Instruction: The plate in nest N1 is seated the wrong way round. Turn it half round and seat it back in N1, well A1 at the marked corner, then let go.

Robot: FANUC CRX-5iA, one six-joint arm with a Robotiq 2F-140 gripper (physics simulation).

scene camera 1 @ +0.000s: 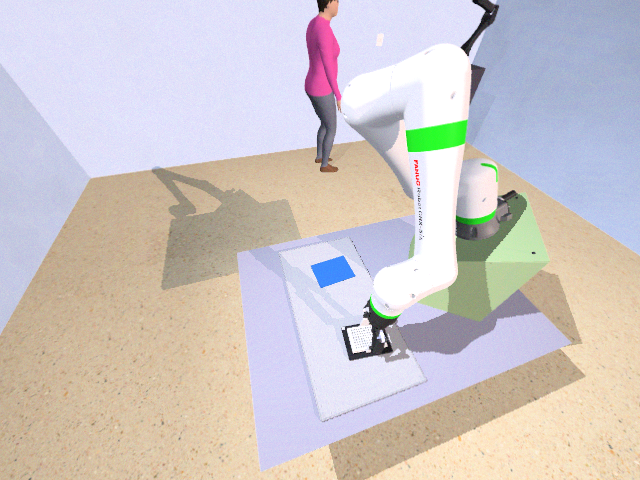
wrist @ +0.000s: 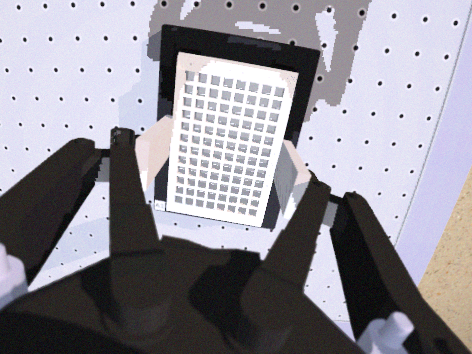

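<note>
The white well plate point(scene camera 1: 359, 339) point(wrist: 227, 145) is at the black nest point(scene camera 1: 360, 356) point(wrist: 306, 80) on the pegboard. My gripper point(scene camera 1: 373, 338) point(wrist: 225, 145) is shut on the plate, with one pad against each long side. In the wrist view the plate covers part of the nest's near edge, and it looks raised slightly above the nest. A small white A1 label point(wrist: 160, 205) shows at the nest's near left corner. The plate's own well A1 mark cannot be made out. The fingers and wrist hide part of the plate and nest in the scene view.
A blue rectangle point(scene camera 1: 333, 271) lies on the far part of the pale pegboard point(scene camera 1: 336, 400). The board lies on a lilac surface point(scene camera 1: 279, 434). The arm's green pedestal point(scene camera 1: 516, 284) stands to the right. A person in a pink top point(scene camera 1: 322, 62) stands near the back wall.
</note>
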